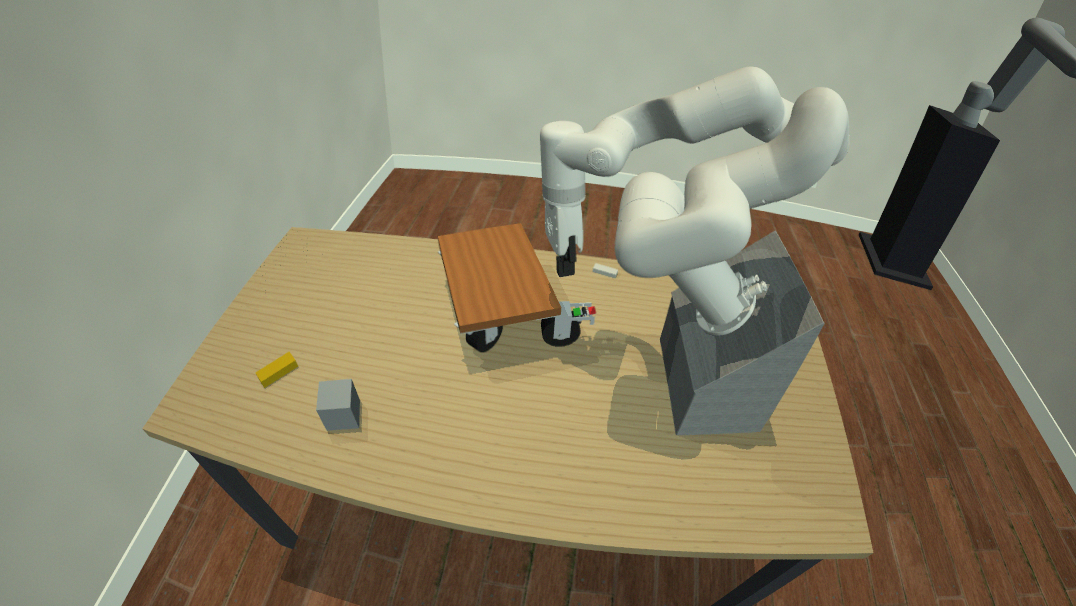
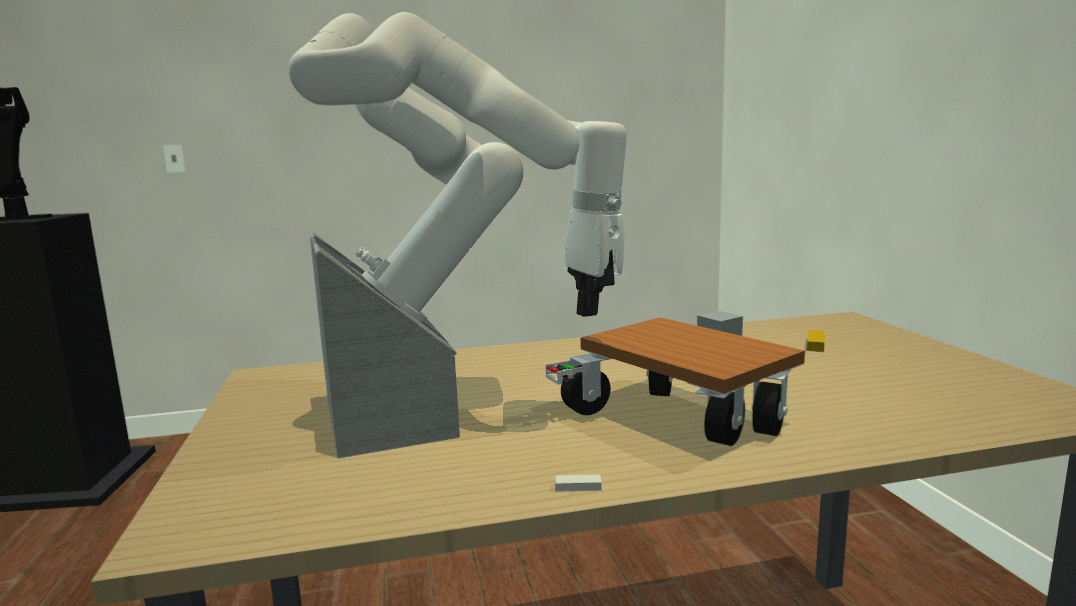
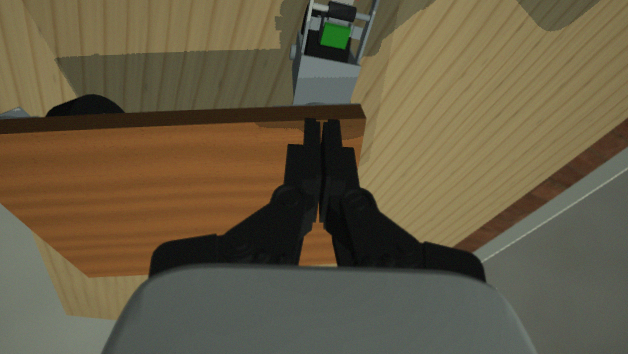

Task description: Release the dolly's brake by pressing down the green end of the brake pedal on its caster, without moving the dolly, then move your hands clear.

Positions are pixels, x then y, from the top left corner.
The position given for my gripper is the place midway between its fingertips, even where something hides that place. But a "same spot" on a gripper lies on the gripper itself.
My gripper shows in image 1 [565, 273], in image 2 and in image 3. A dolly shows in image 1, in image 2 [718, 362] and in image 3. The same spot on my gripper: [image 2: 588, 295] is [image 3: 297, 184]. The same spot on the dolly: [image 1: 494, 276] is [image 3: 219, 220].
